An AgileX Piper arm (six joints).
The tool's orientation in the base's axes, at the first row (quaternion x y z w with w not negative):
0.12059 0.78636 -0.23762 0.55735
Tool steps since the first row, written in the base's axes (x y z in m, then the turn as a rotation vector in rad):
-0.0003 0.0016 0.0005 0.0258 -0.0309 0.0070
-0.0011 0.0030 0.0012 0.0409 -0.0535 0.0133
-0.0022 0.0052 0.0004 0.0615 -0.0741 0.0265
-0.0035 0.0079 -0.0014 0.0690 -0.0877 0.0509
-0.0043 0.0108 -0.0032 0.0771 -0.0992 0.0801
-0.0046 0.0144 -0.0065 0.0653 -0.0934 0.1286
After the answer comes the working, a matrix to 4 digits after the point.
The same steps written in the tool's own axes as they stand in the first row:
-0.0005 0.0011 -0.0012 -0.0132 -0.0165 0.0350
-0.0010 0.0018 -0.0027 -0.0227 -0.0305 0.0572
0.0000 0.0034 -0.0046 -0.0407 -0.0420 0.0810
0.0019 0.0055 -0.0065 -0.0651 -0.0561 0.0876
0.0037 0.0081 -0.0082 -0.0943 -0.0692 0.0923
0.0066 0.0118 -0.0094 -0.1359 -0.0812 0.0668

The tool's axes in the first row as the columns of a matrix, in the base's axes (rounded; the answer above uses it unrounded):
-0.3496 0.4545 0.8192
-0.0752 0.8580 -0.5081
-0.9339 -0.2393 -0.2658

